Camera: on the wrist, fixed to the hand. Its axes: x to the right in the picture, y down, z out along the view.
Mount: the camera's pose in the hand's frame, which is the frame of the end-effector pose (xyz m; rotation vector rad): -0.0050 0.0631 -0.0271 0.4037 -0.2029 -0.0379
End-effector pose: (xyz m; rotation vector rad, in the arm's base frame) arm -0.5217 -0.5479 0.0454 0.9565 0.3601 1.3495
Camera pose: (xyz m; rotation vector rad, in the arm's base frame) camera -0.5837 -0.5470 0.0753 1.4023 0.5032 1.1527
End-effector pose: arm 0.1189 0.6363 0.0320 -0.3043 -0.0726 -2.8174
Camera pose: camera 0.1374 0.5755 0.0056 -0.4918 -0.6858 -2.7140
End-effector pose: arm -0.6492 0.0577 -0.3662 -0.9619 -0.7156 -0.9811
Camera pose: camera -0.5914 0.0494 -0.4028 -0.6983 -1.0596 -0.7379
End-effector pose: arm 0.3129 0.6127 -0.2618 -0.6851 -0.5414 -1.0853
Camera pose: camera 0.3712 0.6149 -0.2984 -0.4318 -0.9220 -0.9085
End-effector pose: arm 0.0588 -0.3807 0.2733 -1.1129 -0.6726 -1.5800
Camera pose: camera 0.1100 -0.4206 0.2505 -0.9648 -1.0996 -1.2948
